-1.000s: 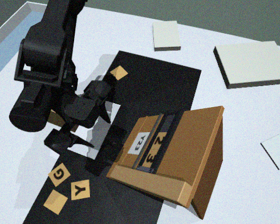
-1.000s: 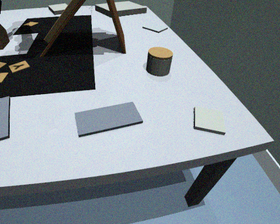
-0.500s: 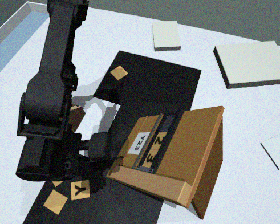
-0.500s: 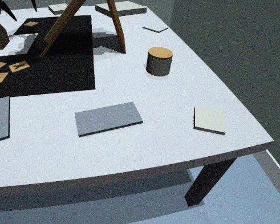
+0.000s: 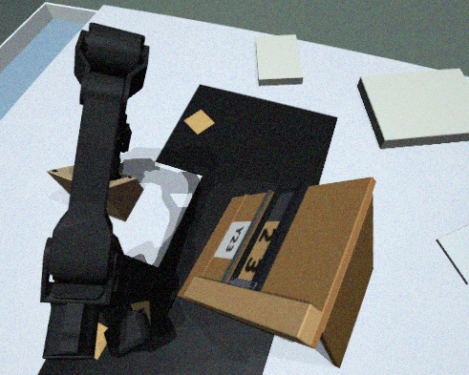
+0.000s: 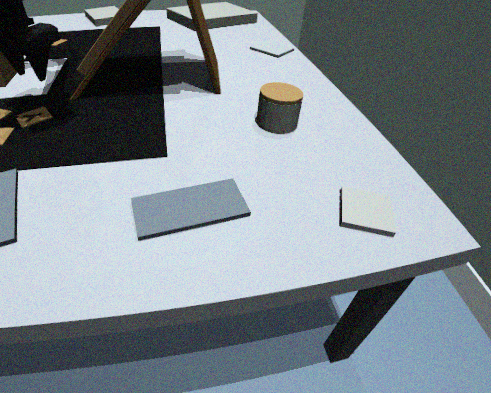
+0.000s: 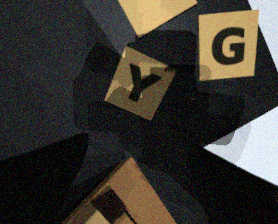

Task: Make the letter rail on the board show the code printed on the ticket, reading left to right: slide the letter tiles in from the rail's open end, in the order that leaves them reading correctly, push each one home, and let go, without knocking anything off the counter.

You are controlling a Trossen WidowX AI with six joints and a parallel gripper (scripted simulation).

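My gripper tip is now 170 mm short of the letter tile, 180 mm to the right of it and 80 mm below it. From my gripper tip the other things lie so: white ticket: 110 mm ahead, 180 mm to the left; lidded cylinder: 470 mm ahead, 60 mm to the right, 40 mm below; blank tile: 60 mm behind, 90 mm to the right, 70 mm below.
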